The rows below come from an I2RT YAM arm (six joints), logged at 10 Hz.
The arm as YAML. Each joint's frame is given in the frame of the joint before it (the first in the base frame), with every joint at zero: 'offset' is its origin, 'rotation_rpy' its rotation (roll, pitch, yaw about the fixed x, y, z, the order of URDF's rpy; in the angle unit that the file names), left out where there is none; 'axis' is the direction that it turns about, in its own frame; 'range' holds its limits. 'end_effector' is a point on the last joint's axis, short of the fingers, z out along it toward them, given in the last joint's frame.
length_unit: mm
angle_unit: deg
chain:
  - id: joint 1
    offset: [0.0, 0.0, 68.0]
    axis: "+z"
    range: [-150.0, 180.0]
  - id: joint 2
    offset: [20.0, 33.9, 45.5]
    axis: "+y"
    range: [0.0, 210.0]
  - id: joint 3
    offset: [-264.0, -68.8, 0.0]
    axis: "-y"
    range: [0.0, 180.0]
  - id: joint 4
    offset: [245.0, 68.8, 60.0]
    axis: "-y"
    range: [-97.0, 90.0]
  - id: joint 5
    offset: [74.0, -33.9, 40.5]
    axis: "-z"
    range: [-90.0, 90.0]
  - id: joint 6
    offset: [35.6, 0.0, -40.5]
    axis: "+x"
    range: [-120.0, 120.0]
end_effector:
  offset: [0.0, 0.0, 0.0]
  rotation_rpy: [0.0, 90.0, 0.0]
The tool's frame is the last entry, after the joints.
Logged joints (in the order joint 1, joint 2, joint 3, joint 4, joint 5, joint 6), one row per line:
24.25, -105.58, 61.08, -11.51, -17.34, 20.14
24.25, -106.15, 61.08, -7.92, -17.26, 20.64
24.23, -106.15, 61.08, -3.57, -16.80, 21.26
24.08, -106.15, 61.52, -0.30, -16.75, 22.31
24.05, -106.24, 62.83, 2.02, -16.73, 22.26
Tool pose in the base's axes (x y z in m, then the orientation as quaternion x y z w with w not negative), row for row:
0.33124, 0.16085, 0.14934, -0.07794, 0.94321, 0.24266, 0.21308
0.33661, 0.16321, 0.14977, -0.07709, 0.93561, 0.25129, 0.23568
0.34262, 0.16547, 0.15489, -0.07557, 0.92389, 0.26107, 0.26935
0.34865, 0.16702, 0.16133, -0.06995, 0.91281, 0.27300, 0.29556
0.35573, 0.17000, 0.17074, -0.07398, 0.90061, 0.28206, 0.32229
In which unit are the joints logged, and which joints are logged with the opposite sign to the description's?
The joints are logged in degrees. Opposite sign: joint 2.
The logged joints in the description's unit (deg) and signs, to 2 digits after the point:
24.25, 105.58, 61.08, -11.51, -17.34, 20.14
24.25, 106.15, 61.08, -7.92, -17.26, 20.64
24.23, 106.15, 61.08, -3.57, -16.80, 21.26
24.08, 106.15, 61.52, -0.30, -16.75, 22.31
24.05, 106.24, 62.83, 2.02, -16.73, 22.26

